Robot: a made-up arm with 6 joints. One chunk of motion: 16 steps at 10 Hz.
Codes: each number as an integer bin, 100 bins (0 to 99) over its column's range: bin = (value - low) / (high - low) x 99, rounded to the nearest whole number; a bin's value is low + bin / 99 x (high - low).
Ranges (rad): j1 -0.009..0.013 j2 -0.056..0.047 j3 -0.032..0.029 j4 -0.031..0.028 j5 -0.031..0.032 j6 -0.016..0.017
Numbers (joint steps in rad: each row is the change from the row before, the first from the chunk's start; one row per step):
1: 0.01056 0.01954 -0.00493 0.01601 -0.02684 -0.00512
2: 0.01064 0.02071 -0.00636 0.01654 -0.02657 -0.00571
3: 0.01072 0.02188 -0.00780 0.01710 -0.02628 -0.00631
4: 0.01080 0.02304 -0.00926 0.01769 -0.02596 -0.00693
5: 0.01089 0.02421 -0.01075 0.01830 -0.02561 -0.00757
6: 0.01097 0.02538 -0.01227 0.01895 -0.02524 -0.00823
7: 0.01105 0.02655 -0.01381 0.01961 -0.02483 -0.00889
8: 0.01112 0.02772 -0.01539 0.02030 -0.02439 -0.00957
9: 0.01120 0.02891 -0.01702 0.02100 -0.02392 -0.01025
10: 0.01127 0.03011 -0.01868 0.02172 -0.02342 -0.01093
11: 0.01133 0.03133 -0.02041 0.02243 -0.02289 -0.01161
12: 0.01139 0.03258 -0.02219 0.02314 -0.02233 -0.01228
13: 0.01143 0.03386 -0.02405 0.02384 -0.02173 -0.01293
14: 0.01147 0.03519 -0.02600 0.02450 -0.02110 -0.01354
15: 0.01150 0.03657 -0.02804 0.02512 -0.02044 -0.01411
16: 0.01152 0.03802 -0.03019 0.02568 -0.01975 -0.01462
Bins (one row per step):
1: 88 73 44 79 7 33
2: 88 74 42 80 7 31
3: 89 75 39 81 7 29
4: 89 76 37 82 8 27
5: 90 77 34 83 8 25
6: 90 78 32 84 9 23
7: 90 79 30 85 10 21
8: 91 80 27 86 10 19
9: 91 82 24 87 11 17
10: 91 83 22 88 12 15
11: 91 84 19 90 13 13
12: 92 85 16 91 14 11
13: 92 86 13 92 15 9
14: 92 88 10 93 16 7
15: 92 89 6 94 17 6
16: 92 90 3 95 18 4

